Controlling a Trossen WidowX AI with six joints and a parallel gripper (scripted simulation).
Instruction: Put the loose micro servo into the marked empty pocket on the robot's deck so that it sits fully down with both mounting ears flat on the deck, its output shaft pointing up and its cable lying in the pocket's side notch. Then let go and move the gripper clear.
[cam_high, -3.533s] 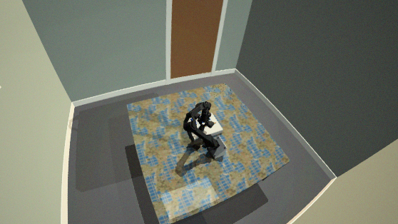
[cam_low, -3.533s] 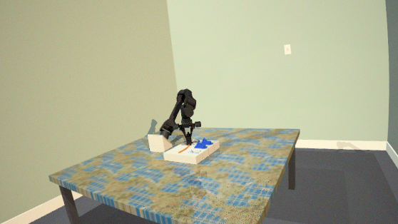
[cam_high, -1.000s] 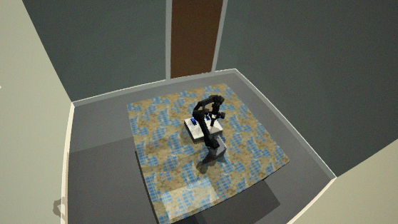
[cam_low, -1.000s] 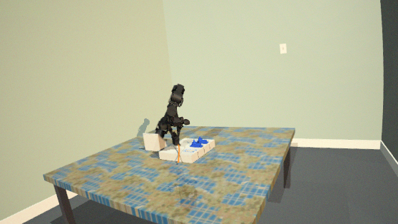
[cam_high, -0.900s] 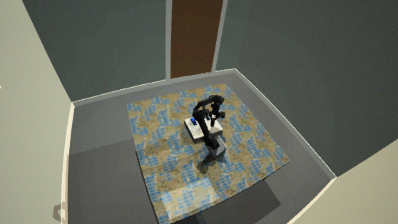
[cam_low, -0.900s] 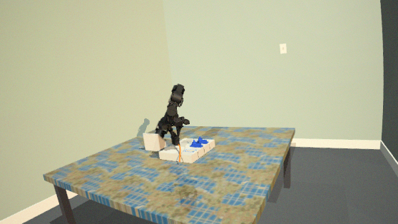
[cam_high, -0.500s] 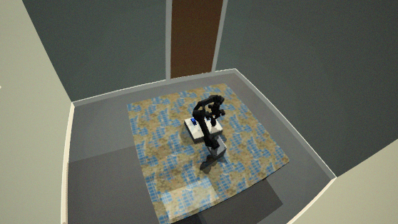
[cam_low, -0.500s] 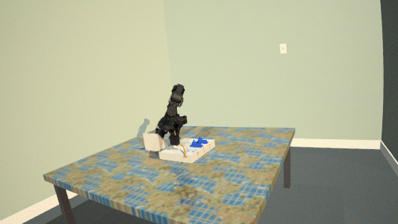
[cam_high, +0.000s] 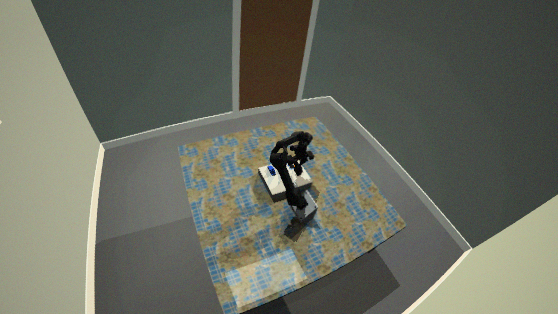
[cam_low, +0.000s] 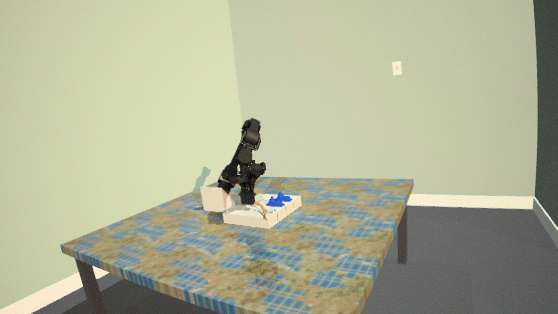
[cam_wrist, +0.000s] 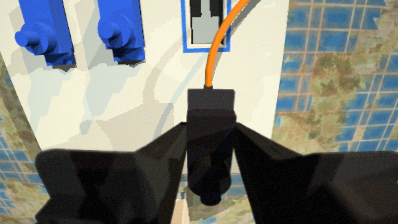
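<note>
Right now my gripper tip is 100 mm above the white deck, 70 mm to the right of it and 30 mm past it.
</note>
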